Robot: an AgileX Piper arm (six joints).
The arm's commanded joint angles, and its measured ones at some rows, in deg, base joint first. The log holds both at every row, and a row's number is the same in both.
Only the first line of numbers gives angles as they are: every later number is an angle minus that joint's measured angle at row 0.
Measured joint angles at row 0:
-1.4 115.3 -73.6 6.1 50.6 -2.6
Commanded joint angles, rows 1 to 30:
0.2 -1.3 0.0 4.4 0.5 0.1
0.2 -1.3 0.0 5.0 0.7 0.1
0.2 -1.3 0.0 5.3 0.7 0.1
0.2 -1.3 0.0 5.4 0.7 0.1
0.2 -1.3 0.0 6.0 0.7 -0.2
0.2 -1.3 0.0 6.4 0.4 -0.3
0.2 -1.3 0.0 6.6 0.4 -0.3
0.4 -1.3 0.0 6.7 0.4 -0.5
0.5 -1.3 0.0 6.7 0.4 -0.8
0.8 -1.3 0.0 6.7 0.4 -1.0
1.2 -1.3 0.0 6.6 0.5 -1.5
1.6 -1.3 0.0 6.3 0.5 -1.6
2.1 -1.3 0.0 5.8 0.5 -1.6
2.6 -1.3 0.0 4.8 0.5 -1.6
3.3 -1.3 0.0 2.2 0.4 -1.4
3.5 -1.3 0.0 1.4 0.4 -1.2
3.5 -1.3 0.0 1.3 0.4 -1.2
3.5 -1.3 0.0 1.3 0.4 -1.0
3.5 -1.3 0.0 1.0 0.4 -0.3
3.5 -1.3 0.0 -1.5 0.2 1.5
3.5 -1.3 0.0 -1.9 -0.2 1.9
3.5 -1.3 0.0 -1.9 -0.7 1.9
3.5 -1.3 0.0 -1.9 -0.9 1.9
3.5 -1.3 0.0 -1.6 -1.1 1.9
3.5 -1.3 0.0 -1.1 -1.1 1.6
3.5 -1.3 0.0 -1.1 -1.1 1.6
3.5 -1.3 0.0 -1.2 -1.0 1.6
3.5 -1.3 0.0 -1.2 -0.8 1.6
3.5 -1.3 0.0 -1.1 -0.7 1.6
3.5 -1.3 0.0 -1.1 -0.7 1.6
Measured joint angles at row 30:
3.5 -0.2 0.1 -0.6 -0.3 1.9
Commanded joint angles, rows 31 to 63:
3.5 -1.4 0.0 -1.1 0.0 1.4
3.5 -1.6 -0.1 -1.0 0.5 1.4
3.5 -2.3 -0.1 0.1 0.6 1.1
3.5 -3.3 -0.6 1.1 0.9 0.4
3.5 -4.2 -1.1 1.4 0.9 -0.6
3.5 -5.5 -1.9 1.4 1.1 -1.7
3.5 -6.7 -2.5 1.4 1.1 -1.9
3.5 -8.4 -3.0 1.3 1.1 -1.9
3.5 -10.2 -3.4 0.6 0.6 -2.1
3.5 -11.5 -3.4 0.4 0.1 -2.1
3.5 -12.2 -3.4 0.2 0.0 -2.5
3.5 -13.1 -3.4 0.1 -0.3 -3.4
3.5 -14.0 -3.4 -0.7 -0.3 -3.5
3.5 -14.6 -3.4 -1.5 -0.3 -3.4
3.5 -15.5 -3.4 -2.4 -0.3 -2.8
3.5 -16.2 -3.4 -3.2 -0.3 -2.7
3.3 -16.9 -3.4 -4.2 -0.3 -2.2
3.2 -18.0 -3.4 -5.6 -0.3 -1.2
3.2 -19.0 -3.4 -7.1 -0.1 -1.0
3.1 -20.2 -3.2 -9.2 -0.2 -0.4
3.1 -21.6 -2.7 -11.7 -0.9 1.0
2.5 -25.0 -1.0 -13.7 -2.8 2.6
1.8 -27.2 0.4 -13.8 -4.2 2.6
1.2 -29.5 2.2 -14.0 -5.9 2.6
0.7 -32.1 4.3 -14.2 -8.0 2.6
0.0 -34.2 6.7 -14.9 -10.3 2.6
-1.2 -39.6 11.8 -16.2 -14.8 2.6
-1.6 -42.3 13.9 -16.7 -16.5 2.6
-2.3 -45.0 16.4 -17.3 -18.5 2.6
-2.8 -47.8 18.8 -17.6 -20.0 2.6
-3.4 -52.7 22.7 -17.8 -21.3 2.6
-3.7 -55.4 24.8 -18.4 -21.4 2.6
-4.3 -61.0 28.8 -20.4 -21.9 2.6
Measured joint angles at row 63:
-2.8 -49.3 20.2 -17.0 -18.9 2.6
